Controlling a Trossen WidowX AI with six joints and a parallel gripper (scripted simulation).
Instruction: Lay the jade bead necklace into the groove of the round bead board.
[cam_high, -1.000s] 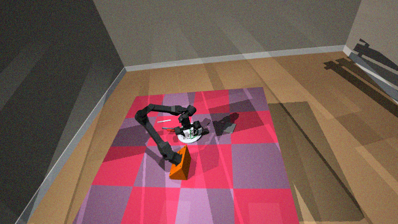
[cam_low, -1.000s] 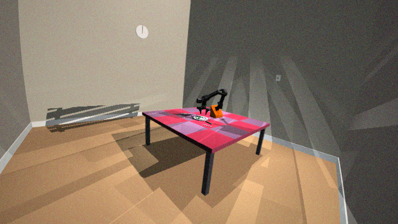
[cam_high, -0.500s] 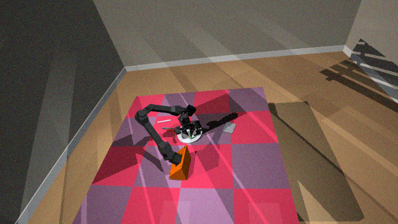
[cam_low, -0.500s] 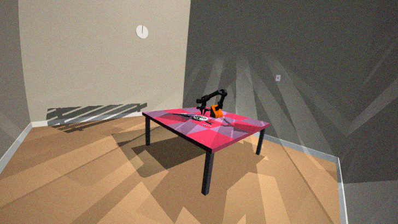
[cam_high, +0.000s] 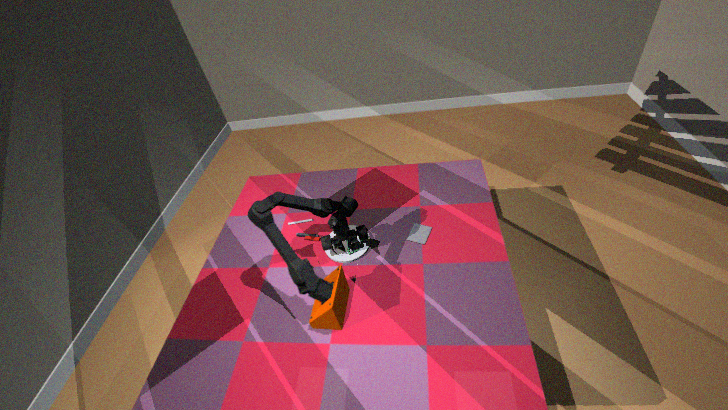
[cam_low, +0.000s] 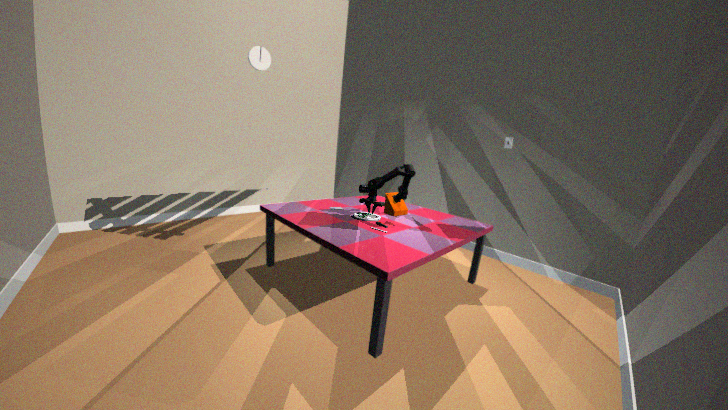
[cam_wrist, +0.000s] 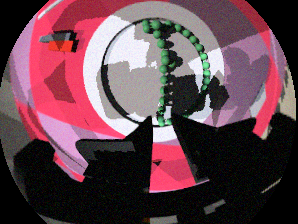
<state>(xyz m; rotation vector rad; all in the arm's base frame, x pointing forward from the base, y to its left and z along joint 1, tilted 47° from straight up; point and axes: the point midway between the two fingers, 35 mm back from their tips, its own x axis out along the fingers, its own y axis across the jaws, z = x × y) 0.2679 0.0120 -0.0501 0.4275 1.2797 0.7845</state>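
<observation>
The round white bead board is 50 mm ahead of my gripper tip, 10 mm to the left of it and 10 mm below it. Round my gripper tip: red-handled tool 100 mm ahead, 190 mm to the left, 10 mm below; then flat grey pad 80 mm ahead, 300 mm to the right, 20 mm below; then thin white rod 200 mm ahead, 260 mm to the left, 20 mm below.
</observation>
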